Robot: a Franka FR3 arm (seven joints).
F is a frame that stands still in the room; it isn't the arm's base.
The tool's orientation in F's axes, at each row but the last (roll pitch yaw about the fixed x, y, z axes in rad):
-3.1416, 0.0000, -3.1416
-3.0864, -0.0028, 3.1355
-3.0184, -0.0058, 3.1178
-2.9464, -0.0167, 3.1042
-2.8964, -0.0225, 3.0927
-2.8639, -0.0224, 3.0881
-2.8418, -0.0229, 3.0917
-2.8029, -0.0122, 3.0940
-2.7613, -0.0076, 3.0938
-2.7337, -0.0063, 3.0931
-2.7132, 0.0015, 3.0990
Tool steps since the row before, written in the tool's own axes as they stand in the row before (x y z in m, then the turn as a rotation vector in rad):
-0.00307, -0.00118, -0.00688, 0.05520, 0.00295, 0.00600
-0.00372, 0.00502, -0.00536, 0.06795, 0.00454, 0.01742
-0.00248, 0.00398, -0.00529, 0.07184, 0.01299, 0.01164
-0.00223, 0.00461, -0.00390, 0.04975, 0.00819, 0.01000
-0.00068, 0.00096, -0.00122, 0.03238, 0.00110, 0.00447
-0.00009, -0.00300, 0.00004, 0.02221, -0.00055, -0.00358
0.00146, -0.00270, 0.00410, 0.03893, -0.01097, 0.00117
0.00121, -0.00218, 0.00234, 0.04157, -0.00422, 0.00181
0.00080, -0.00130, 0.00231, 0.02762, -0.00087, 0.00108
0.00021, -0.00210, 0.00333, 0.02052, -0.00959, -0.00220
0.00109, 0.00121, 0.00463, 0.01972, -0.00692, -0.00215
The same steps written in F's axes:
0.00307, -0.00118, 0.00688, -0.05520, 0.00295, -0.00600
0.00377, 0.00529, 0.00506, -0.06798, 0.00399, -0.01745
0.00262, 0.00454, 0.00475, -0.07162, 0.01317, -0.01273
0.00247, 0.00519, 0.00289, -0.04967, 0.00796, -0.01057
0.00076, 0.00119, 0.00093, -0.03244, 0.00157, -0.00387
-0.00005, -0.00290, 0.00078, -0.02207, 0.00163, 0.00409
-0.00172, -0.00371, -0.00309, -0.03936, -0.00887, 0.00301
-0.00136, -0.00277, -0.00147, -0.04174, -0.00260, 0.00020
-0.00091, -0.00202, -0.00166, -0.02765, 0.00011, -0.00047
-0.00038, -0.00323, -0.00222, -0.02084, -0.00693, 0.00595
-0.00112, -0.00078, -0.00472, -0.01994, -0.00456, 0.00480

